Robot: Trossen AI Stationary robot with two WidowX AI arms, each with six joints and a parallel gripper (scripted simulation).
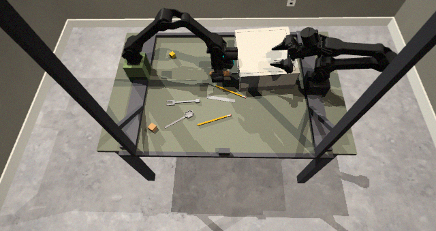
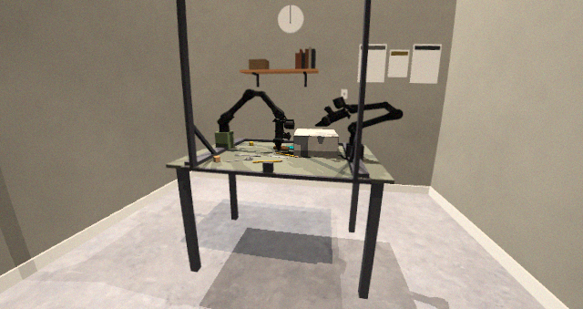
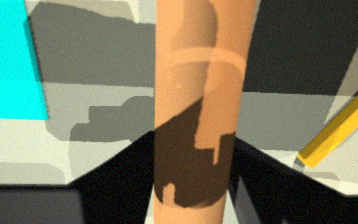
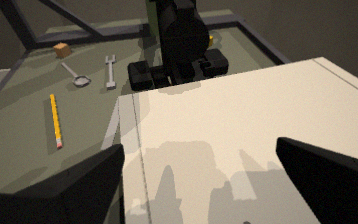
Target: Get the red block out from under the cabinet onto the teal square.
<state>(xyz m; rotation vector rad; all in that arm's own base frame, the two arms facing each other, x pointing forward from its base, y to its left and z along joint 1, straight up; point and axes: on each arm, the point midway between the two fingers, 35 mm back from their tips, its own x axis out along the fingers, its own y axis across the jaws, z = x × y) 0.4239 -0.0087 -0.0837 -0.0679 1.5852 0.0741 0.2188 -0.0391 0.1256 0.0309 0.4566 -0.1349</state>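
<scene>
The teal square lies 130 mm ahead of my left hand, 30 mm to the right of it and 40 mm below it. Round my left hand: fork (180 mm behind, 160 mm to the left, 40 mm below); grey bar (140 mm behind, 40 mm to the right, 40 mm below); red block (150 mm ahead, 200 mm to the right, 20 mm below).
</scene>
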